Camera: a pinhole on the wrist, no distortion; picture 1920 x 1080 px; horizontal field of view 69.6 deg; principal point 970.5 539.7 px. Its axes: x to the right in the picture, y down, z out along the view. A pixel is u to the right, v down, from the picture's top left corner.
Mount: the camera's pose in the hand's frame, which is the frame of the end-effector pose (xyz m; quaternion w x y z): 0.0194 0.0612 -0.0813 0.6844 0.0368 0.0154 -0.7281
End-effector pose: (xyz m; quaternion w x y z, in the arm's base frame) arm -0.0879 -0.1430 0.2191 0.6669 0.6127 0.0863 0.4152
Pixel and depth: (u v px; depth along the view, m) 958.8 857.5 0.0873
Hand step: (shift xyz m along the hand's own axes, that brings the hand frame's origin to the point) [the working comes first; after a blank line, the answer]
In the camera's frame: -0.0007 0.0201 0.0873

0.0366 0.0543 0.0063
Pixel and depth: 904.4 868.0 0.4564
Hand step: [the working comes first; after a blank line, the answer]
In the camera's frame: -0.0218 0.1085 0.4564

0.1141 0.0429 0.3783
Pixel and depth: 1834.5 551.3 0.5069
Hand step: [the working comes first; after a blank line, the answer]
In the camera's frame: 0.3171 0.0043 0.5069

-0.0120 -0.2916 0.4004
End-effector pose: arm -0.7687 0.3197 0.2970 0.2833 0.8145 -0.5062 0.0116
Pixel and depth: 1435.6 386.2 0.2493
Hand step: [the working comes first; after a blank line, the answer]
In the camera's frame: 0.0839 -0.0277 0.2493

-0.0214 -0.0388 0.1602
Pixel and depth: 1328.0 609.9 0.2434
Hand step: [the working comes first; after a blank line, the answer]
In the camera's frame: 0.0630 0.0124 0.2434

0.0200 -0.0200 0.1570
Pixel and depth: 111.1 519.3 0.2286
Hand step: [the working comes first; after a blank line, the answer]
In the camera's frame: -0.1422 -0.0034 0.2286

0.0172 0.1863 0.1571
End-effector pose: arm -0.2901 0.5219 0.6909 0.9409 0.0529 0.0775 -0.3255
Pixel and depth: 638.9 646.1 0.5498
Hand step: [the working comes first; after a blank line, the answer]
In the camera's frame: -0.1320 0.0424 0.5498

0.0518 0.1499 0.4778
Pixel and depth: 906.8 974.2 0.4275
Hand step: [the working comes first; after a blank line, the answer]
In the camera's frame: -0.0197 0.1345 0.4275

0.1409 0.0413 0.3501
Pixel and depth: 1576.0 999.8 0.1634
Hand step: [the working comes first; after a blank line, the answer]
In the camera's frame: 0.0716 0.0544 0.1634

0.0640 -0.0254 0.0778
